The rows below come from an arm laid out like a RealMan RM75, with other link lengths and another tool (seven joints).
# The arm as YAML. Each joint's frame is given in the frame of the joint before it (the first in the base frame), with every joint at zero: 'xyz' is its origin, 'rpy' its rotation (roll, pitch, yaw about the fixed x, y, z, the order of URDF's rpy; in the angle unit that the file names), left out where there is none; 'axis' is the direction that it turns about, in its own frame. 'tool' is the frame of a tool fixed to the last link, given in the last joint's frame.
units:
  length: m
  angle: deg
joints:
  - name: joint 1
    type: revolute
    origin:
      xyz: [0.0, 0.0, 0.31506]
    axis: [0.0, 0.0, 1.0]
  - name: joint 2
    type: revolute
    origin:
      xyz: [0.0, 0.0, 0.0]
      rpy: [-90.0, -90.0, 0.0]
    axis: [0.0, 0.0, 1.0]
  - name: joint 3
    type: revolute
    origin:
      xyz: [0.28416, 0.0, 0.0]
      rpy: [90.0, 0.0, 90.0]
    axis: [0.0, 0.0, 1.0]
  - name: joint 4
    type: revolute
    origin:
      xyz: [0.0, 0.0, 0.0]
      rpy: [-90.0, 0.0, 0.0]
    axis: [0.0, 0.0, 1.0]
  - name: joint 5
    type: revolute
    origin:
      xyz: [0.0, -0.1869, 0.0]
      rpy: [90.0, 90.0, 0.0]
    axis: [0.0, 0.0, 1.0]
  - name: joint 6
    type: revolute
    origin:
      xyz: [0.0, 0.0, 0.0]
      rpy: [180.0, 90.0, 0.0]
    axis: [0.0, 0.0, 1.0]
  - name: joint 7
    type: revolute
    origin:
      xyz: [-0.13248, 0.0, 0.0]
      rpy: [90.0, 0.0, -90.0]
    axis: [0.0, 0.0, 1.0]
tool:
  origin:
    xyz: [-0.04, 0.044, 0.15]
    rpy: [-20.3, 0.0, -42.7]
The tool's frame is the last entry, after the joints.
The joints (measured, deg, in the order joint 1, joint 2, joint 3, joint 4, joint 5, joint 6, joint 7), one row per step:
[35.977, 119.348, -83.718, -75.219, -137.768, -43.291, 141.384]
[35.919, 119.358, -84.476, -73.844, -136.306, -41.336, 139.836]
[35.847, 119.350, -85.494, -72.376, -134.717, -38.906, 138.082]
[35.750, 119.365, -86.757, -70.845, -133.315, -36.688, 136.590]
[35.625, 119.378, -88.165, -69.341, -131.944, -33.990, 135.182]
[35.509, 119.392, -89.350, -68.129, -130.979, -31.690, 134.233]
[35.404, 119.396, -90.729, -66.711, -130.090, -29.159, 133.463]
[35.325, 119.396, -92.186, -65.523, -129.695, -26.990, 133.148]
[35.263, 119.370, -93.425, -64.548, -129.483, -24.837, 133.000]
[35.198, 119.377, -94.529, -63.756, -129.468, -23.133, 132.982]
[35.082, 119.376, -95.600, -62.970, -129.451, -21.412, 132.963]
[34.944, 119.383, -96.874, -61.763, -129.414, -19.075, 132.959]
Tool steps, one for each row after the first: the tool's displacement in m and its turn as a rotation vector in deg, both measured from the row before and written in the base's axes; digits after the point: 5 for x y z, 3 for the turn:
[-0.00016, 0.00038, -0.00350, 0.171, 0.228, 0.681]
[-0.00050, 0.00075, -0.00345, 0.428, 0.156, 0.888]
[0.00118, -0.00039, -0.00552, 0.134, -0.053, 0.617]
[0.00079, 0.00062, -0.00430, 0.552, 0.019, 0.660]
[0.00122, 0.00093, -0.00307, 0.593, -0.002, 0.404]
[0.00247, 0.00113, -0.00369, 0.635, -0.075, 0.229]
[0.00263, 0.00026, -0.00439, 0.451, -0.318, 0.196]
[0.00193, 0.00126, -0.00222, 0.732, -0.235, 0.225]
[0.00190, 0.00042, -0.00262, 0.502, -0.311, 0.191]
[0.00239, 0.00047, -0.00223, 0.552, -0.303, 0.147]
[0.00424, 0.00129, -0.00232, 0.828, -0.354, 0.013]

